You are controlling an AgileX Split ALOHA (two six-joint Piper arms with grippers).
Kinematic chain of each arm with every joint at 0, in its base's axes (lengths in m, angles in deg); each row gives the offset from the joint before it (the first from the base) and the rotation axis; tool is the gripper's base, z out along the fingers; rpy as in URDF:
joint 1: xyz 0 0 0.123 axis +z
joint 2: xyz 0 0 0 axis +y
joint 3: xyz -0.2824 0 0.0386 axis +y
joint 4: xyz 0.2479 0 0.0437 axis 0.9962 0 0.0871
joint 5: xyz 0 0 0 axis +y
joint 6: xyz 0.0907 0 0.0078 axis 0.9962 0 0.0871
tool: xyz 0 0 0 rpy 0 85 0
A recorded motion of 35 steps. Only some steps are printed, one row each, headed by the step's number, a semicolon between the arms.
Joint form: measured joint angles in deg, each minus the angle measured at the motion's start. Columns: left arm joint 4, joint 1, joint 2, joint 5, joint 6, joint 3; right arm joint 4, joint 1, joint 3, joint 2, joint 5, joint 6.
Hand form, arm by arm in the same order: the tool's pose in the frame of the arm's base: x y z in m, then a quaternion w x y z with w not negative. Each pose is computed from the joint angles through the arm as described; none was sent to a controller.
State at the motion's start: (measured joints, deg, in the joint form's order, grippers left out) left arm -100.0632 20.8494 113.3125 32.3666 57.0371 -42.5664; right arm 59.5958 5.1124 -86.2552 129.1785 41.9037 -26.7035
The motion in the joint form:
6: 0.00 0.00 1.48 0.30 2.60 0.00; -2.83 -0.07 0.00 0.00 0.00 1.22
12: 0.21 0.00 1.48 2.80 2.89 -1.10; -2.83 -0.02 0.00 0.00 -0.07 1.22
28: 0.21 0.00 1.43 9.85 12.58 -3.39; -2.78 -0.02 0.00 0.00 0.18 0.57
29: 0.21 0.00 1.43 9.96 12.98 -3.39; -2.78 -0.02 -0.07 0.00 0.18 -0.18
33: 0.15 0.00 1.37 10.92 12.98 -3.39; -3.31 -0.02 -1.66 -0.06 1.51 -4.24
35: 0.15 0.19 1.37 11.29 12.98 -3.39; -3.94 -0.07 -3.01 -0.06 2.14 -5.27
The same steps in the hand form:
6: 0.3054 0.0644 0.0732 0.18803 -0.42745 0.82894 -0.30788; 0.4462 0.0905 0.1128 0.13844 0.08214 0.93078 0.32824
12: 0.3112 0.0631 0.0784 0.19607 -0.41329 0.82645 -0.32821; 0.4463 0.0908 0.1128 0.13879 0.08196 0.93082 0.32801
28: 0.3232 0.0585 0.0923 0.24239 -0.31317 0.84188 -0.36663; 0.4460 0.0911 0.1128 0.13893 0.07621 0.93110 0.32854
29: 0.3232 0.0584 0.0924 0.24367 -0.30989 0.84271 -0.36664; 0.4462 0.0911 0.1131 0.14164 0.06992 0.93148 0.32772
33: 0.3234 0.0573 0.0937 0.24433 -0.30710 0.84020 -0.37424; 0.4497 0.0924 0.1203 0.15691 0.02499 0.93156 0.32702
35: 0.3233 0.0579 0.0941 0.24496 -0.30734 0.83882 -0.37672; 0.4532 0.0925 0.1257 0.16598 0.00754 0.93073 0.32578

